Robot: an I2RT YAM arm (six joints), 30 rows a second.
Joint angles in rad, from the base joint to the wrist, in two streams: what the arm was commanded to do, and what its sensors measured. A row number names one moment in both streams.
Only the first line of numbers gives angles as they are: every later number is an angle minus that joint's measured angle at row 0.
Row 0, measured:
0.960 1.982 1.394 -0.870 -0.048 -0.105
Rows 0 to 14, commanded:
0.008 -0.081 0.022 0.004 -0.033 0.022
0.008 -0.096 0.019 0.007 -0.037 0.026
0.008 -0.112 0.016 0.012 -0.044 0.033
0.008 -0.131 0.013 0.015 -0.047 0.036
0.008 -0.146 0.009 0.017 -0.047 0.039
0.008 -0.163 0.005 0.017 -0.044 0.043
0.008 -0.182 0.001 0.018 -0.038 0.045
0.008 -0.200 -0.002 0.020 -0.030 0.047
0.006 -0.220 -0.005 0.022 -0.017 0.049
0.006 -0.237 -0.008 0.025 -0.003 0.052
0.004 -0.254 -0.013 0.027 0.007 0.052
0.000 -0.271 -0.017 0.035 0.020 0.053
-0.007 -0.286 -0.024 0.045 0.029 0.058
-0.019 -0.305 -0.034 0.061 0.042 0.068
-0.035 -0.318 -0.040 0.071 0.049 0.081
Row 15, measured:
-0.010 -0.276 -0.015 0.028 -0.001 0.048
